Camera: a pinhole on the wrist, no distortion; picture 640 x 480 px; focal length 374.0 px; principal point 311.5 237.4 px. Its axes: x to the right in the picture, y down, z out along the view. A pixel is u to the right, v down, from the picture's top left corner.
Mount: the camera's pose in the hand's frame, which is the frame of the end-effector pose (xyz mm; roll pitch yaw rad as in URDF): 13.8 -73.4 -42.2 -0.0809 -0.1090 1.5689
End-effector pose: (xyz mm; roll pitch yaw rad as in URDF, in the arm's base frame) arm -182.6 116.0 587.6 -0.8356 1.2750 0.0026
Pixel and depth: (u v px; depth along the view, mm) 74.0 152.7 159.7
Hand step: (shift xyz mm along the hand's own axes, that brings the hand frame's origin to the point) 36.7 -191.9 107.9
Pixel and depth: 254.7 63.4 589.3
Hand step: 239.2 -229.1 554.0
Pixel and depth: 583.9 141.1 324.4
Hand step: 71.2 125.5 311.6
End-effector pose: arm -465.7 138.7 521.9 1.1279 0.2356 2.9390
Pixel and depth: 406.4 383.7 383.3
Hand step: -166.5 -16.6 336.1
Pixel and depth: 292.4 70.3 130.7
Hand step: 61.4 -94.8 91.3
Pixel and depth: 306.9 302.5 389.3
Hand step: -85.3 -119.6 337.6
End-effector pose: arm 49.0 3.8 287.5 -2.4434 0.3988 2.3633
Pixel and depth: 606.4 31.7 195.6
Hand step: 105.5 57.6 177.0
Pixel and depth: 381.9 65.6 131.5
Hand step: 63.4 -63.7 95.6
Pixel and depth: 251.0 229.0 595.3
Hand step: -21.3 -233.7 538.2
